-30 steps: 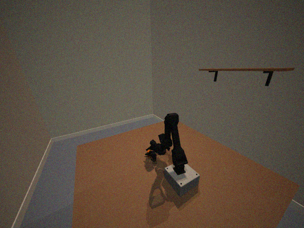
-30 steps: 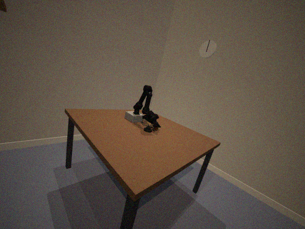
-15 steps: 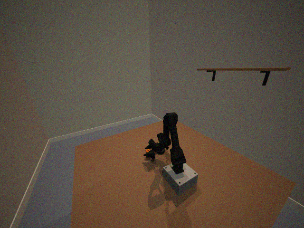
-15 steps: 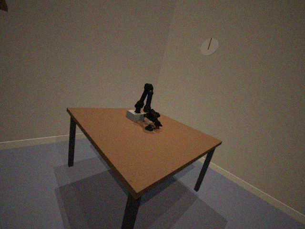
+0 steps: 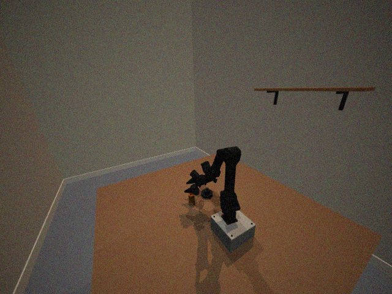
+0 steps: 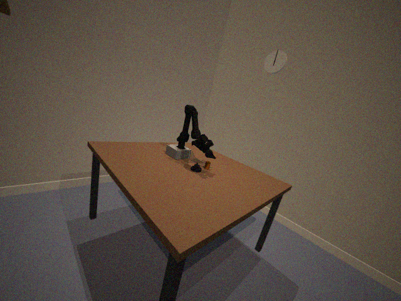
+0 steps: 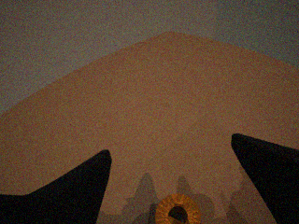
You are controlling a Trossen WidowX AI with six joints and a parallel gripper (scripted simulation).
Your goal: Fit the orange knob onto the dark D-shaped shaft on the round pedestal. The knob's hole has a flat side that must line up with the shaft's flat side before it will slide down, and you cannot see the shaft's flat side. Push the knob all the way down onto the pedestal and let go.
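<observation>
Now: gripper tip 9 cm above the orange knob, 3 cm to the left of it and 2 cm past it. The rest, counted from my gripper tip: round pedestal: 16 cm to the right, 8 cm below.
</observation>
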